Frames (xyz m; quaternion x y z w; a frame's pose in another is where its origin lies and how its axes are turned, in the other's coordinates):
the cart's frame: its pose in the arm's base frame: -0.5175 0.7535 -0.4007 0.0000 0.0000 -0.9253 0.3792
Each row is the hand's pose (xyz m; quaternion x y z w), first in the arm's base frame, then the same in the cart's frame.
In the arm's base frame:
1: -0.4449 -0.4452 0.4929 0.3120 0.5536 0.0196 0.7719
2: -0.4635 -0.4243 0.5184 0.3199 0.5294 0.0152 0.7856
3: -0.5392 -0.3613 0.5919 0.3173 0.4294 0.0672 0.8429
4: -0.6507 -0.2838 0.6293 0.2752 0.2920 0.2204 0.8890
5: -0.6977 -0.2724 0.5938 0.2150 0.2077 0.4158 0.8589
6: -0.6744 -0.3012 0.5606 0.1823 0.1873 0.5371 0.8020
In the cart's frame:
1: 0.7895 0.9049 0.8936 -0.3939 0.4986 0.7217 0.2746
2: 0.7881 0.8770 0.9191 -0.3686 0.4968 0.7327 0.2838
3: 0.7978 0.7790 0.9926 -0.2770 0.4564 0.8054 0.2574
4: 0.8228 0.6455 1.0300 -0.1658 0.3654 0.9062 0.1332
5: 0.8483 0.6044 0.9945 0.1107 -0.2777 -0.9524 0.0590
6: 0.8519 0.6413 0.9613 0.1042 -0.2397 -0.9458 0.1929

